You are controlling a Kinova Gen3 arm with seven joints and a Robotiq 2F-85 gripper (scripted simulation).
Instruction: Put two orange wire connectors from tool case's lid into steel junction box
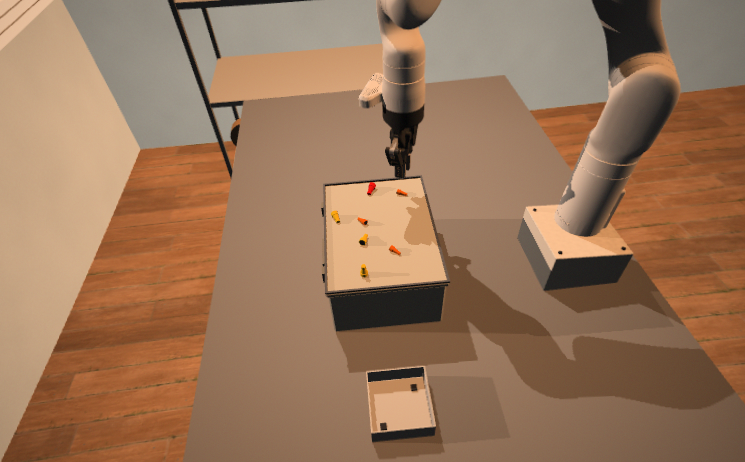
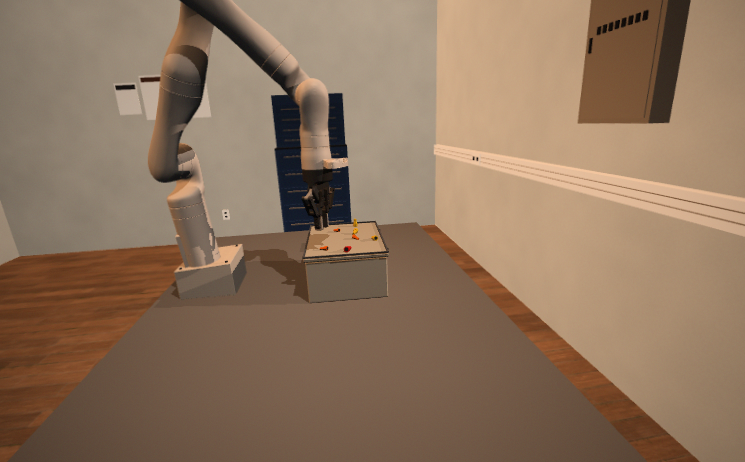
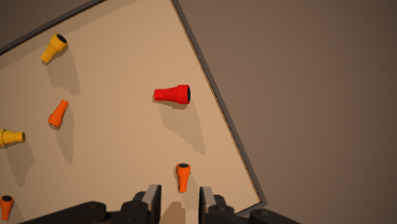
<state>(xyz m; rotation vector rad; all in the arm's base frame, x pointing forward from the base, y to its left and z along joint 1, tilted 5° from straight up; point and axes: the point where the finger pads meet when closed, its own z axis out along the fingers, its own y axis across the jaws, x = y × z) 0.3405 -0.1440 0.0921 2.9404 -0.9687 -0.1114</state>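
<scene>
Right now my hand is 6 cm short of the red connector, 3 cm to the left of it and 7 cm above it. From my hand the other things lie so: tool case: 8 cm ahead, 8 cm to the left, 11 cm below.
</scene>
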